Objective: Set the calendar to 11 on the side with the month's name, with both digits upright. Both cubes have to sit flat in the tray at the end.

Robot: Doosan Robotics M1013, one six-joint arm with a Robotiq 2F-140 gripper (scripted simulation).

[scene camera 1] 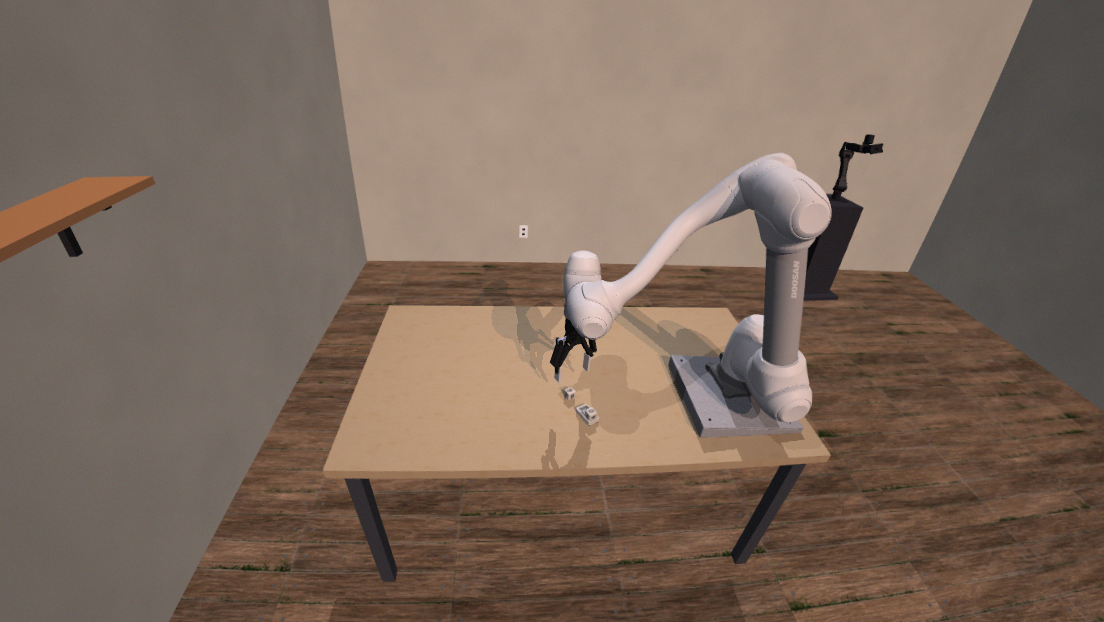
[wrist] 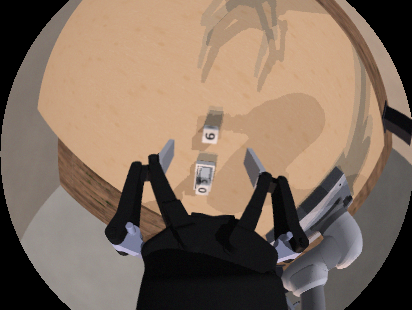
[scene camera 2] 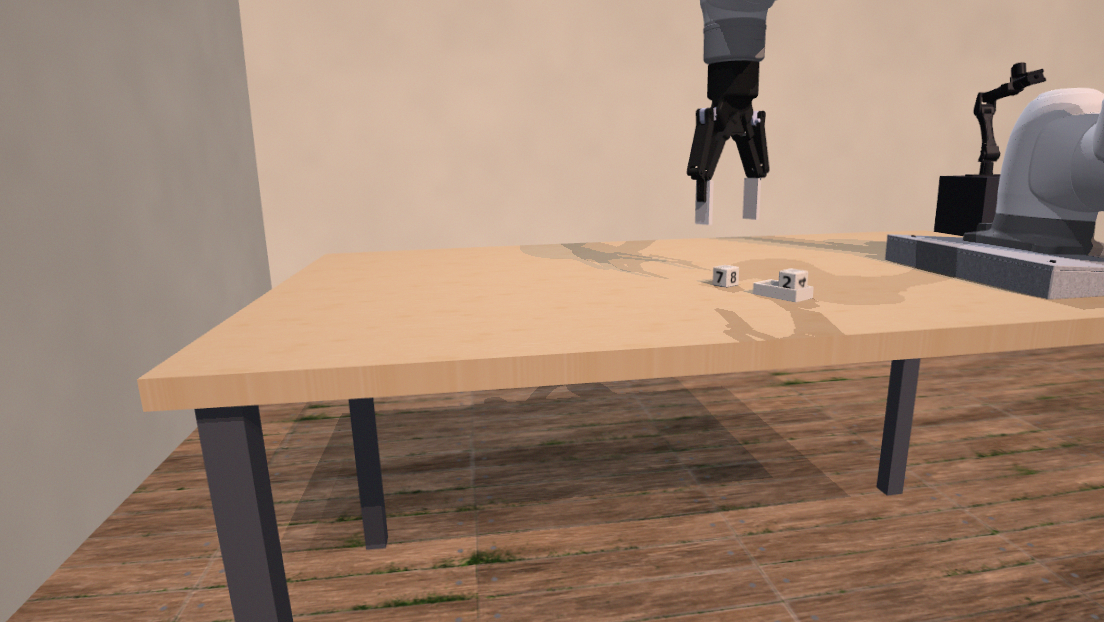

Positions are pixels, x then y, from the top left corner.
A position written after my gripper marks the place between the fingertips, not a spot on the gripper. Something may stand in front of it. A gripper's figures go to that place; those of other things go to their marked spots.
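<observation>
My gripper (scene camera 2: 728, 221) is 1.02 m from the lens, while a white tray (scene camera 2: 765, 289) is 0.96 m from the lens.
</observation>
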